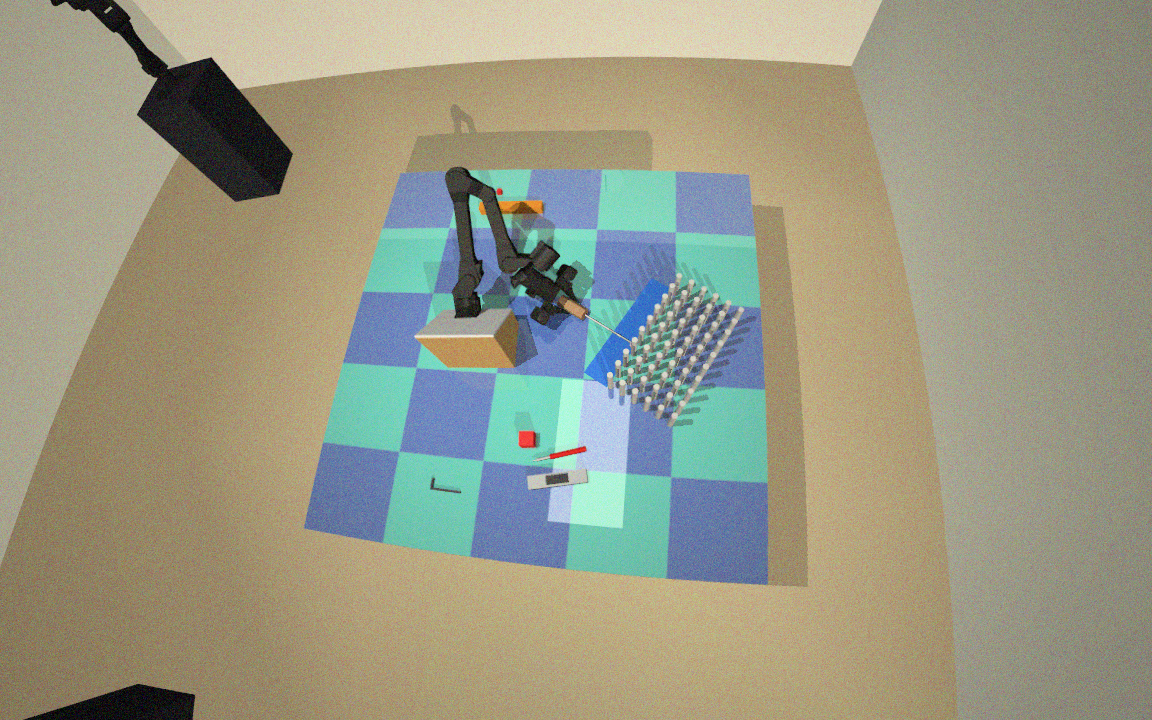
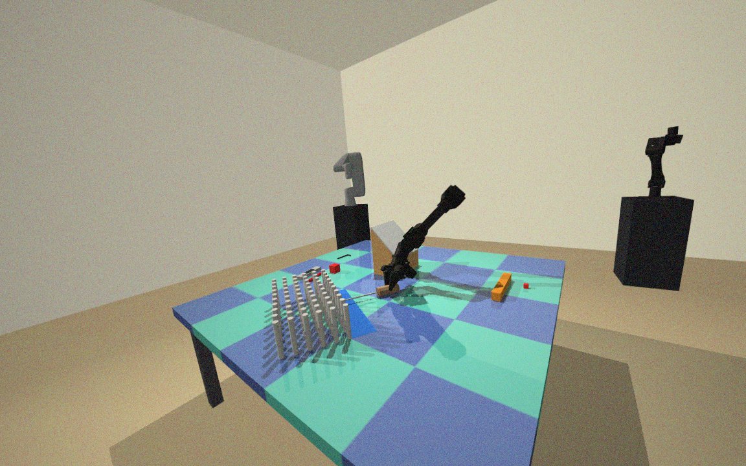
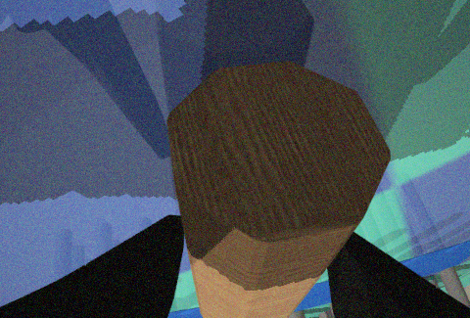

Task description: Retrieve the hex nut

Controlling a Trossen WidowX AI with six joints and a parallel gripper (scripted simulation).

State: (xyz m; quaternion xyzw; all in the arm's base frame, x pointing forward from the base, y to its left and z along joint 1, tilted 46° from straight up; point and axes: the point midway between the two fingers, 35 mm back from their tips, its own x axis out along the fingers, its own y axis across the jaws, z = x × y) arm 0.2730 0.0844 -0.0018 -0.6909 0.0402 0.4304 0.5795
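My gripper tip is 8 cm short of the wooden-handled pick and 6 cm to the left of it. Round my gripper tip: orange block (40 cm to the left, 21 cm behind); blue taped strip (17 cm ahead, 8 cm to the right, 2 cm below); red-handled tool (44 cm to the right, 7 cm behind, 1 cm below).
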